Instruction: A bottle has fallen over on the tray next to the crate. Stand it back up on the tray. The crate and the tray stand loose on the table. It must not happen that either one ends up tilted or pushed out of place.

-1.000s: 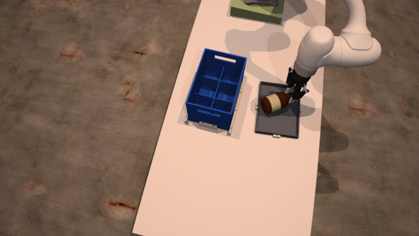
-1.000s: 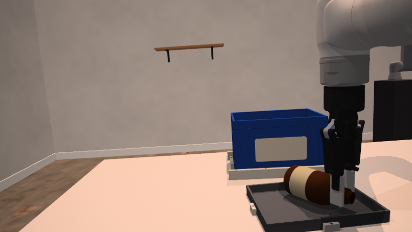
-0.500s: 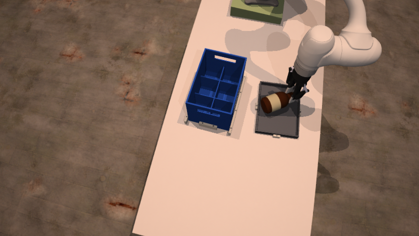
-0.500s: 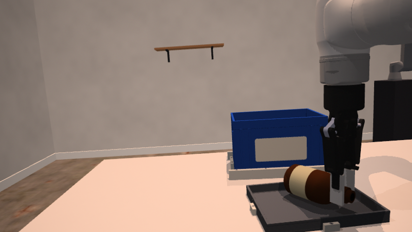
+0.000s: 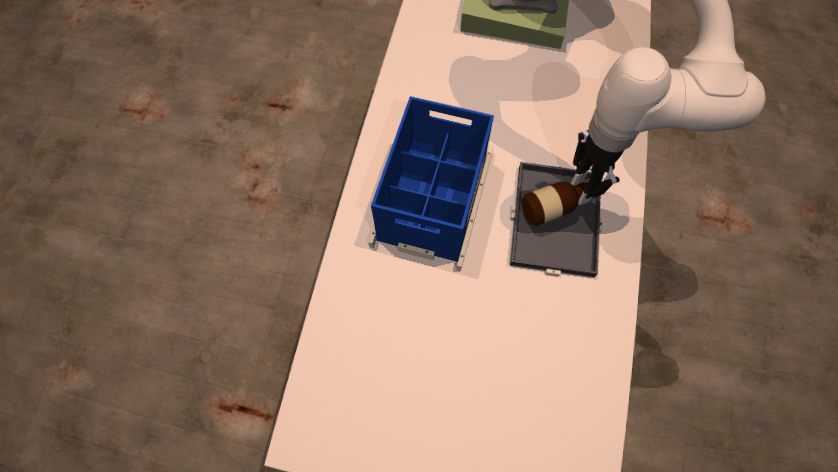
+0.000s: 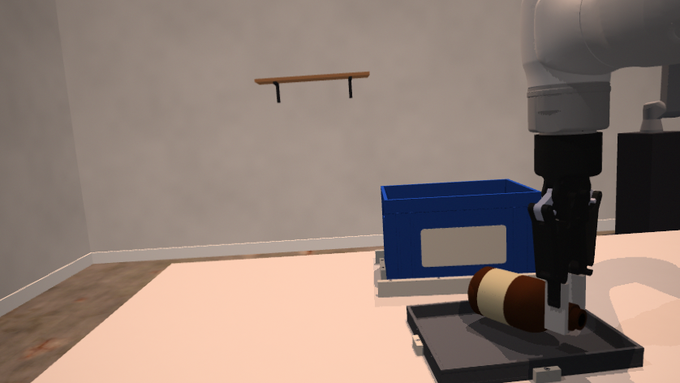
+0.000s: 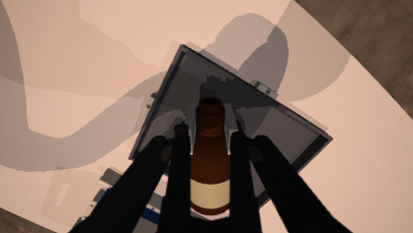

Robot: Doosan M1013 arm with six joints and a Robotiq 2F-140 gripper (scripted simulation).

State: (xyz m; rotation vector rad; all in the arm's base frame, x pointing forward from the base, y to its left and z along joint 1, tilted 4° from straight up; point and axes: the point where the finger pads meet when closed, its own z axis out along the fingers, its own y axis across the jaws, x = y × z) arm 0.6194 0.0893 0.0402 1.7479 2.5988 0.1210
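The brown bottle is 50 mm to the right of my hand, 20 mm below it and 20 mm ahead of it. The rest, counted from my hand: blue crate 330 mm to the right, 10 mm behind, 10 mm above; then dark grey tray 60 mm below, 50 mm to the right, 50 mm ahead.
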